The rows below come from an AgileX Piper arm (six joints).
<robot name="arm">
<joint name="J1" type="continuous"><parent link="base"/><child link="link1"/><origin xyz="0 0 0.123" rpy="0 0 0"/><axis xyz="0 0 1"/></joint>
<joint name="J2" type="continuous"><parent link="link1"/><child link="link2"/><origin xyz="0 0 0" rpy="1.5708 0 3.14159"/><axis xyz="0 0 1"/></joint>
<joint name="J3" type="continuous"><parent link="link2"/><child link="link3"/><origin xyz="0.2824 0.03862 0" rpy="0 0 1.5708"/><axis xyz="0 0 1"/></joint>
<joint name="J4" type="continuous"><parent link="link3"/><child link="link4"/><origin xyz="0.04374 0.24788 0" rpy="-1.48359 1.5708 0"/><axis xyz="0 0 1"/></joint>
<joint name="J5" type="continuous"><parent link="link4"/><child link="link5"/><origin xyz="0 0 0" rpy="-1.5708 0 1.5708"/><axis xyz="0 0 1"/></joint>
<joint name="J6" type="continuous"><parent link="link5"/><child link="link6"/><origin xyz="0 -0.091 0" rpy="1.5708 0 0"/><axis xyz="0 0 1"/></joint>
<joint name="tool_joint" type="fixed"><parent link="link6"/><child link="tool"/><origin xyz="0 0 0" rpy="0 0 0"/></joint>
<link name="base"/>
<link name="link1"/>
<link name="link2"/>
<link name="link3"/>
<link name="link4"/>
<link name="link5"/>
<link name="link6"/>
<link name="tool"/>
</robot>
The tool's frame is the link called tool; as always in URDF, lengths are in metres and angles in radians. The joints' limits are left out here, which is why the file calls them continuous.
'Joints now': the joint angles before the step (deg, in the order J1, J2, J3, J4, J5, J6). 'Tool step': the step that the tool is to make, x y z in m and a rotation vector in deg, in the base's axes. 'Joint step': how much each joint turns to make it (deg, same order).
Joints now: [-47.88 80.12 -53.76 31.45 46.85 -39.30]
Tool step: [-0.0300 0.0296 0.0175 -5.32 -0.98 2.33]
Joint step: [-0.10 -10.61 5.27 -2.70 1.32 -1.13]
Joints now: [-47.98 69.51 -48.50 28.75 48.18 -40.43]
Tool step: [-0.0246 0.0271 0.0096 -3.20 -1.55 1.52]
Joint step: [-0.01 -9.11 4.28 -0.95 1.85 -0.58]
